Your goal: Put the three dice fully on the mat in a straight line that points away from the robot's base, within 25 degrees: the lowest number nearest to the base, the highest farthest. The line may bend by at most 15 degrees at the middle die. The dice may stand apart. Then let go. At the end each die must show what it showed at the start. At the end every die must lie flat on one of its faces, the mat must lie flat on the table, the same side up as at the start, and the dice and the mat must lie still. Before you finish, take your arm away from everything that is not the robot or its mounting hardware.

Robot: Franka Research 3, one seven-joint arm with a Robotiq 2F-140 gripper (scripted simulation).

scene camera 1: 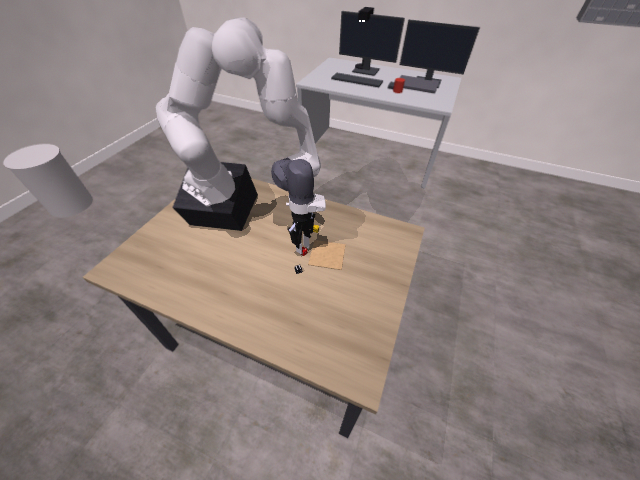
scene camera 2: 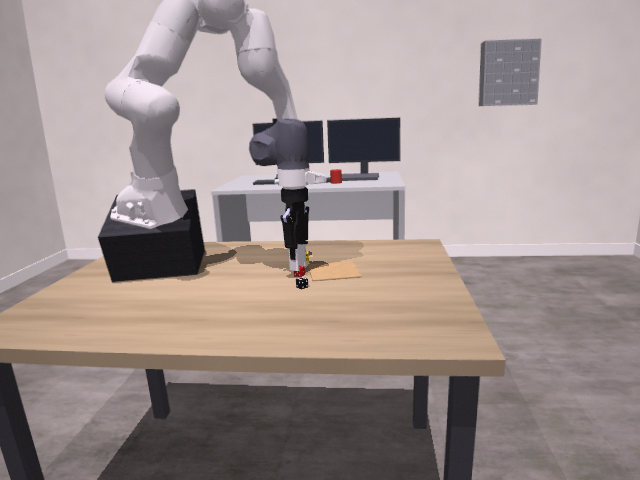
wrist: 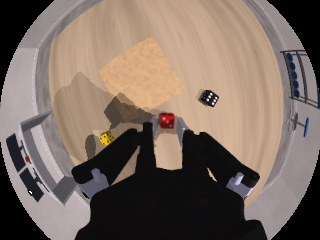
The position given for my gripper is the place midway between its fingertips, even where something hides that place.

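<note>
Tan mat (scene camera 1: 324,254) in sight. My gripper (scene camera 2: 298,267), plus the mat (scene camera 2: 336,270). Gripper again (wrist: 167,123), with the mat (wrist: 141,78).
</note>
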